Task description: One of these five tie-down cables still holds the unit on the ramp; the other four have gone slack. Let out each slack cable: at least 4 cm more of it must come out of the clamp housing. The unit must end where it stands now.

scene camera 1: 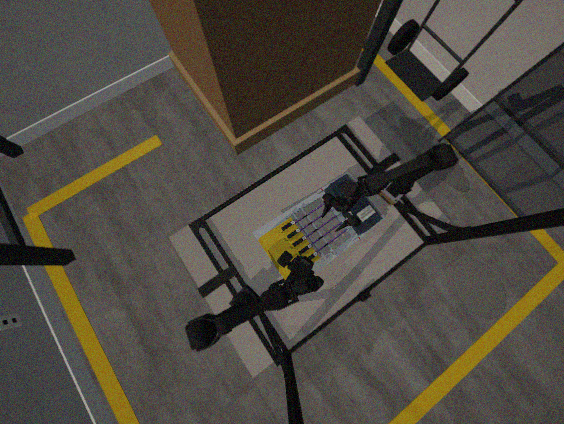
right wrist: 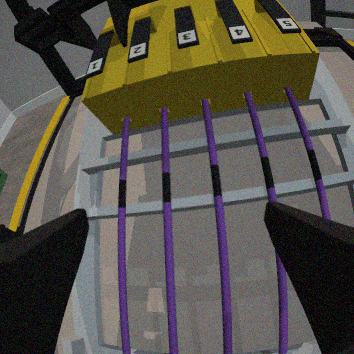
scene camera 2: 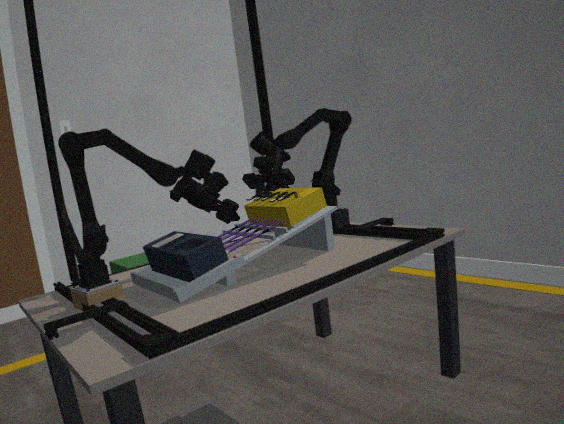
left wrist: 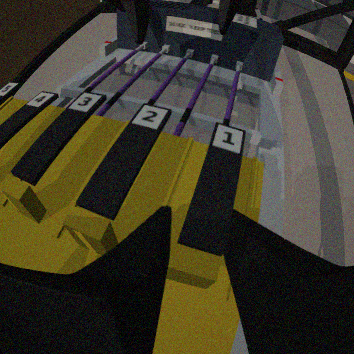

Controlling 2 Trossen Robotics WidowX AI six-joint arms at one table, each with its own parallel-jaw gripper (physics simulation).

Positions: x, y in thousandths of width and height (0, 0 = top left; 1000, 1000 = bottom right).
Scene:
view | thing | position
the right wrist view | my left gripper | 318, 143
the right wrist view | my right gripper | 501, 612
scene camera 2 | my left gripper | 462, 468
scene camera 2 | my right gripper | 407, 506
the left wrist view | my left gripper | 552, 612
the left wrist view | yellow clamp housing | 532, 756

